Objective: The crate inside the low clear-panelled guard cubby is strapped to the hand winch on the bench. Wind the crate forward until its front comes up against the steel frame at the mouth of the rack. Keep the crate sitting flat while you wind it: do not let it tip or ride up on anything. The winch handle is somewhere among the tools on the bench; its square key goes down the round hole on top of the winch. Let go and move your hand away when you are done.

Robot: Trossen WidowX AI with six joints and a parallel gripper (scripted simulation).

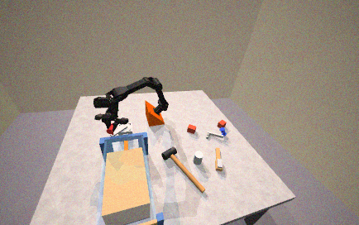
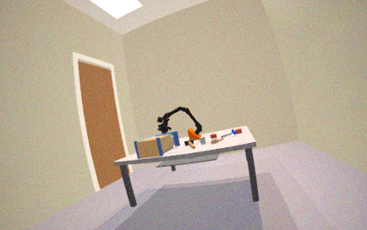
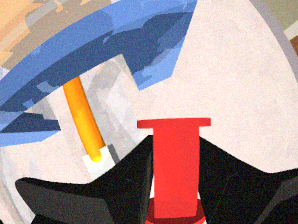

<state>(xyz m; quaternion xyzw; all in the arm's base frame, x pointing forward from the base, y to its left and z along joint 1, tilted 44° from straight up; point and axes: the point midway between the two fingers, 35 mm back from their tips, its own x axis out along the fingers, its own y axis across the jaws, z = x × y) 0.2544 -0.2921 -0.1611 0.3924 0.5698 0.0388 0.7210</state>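
My gripper tip is 40 mm past the red-handled winch handle, 30 mm to the right of it and 30 mm above it. Also, from my gripper tip: red grip: 10 mm behind, 10 mm to the left; then frame: 80 mm ahead, 80 mm to the left, 30 mm below; then grey hand winch: 100 mm behind, 70 mm to the left, 100 mm below.
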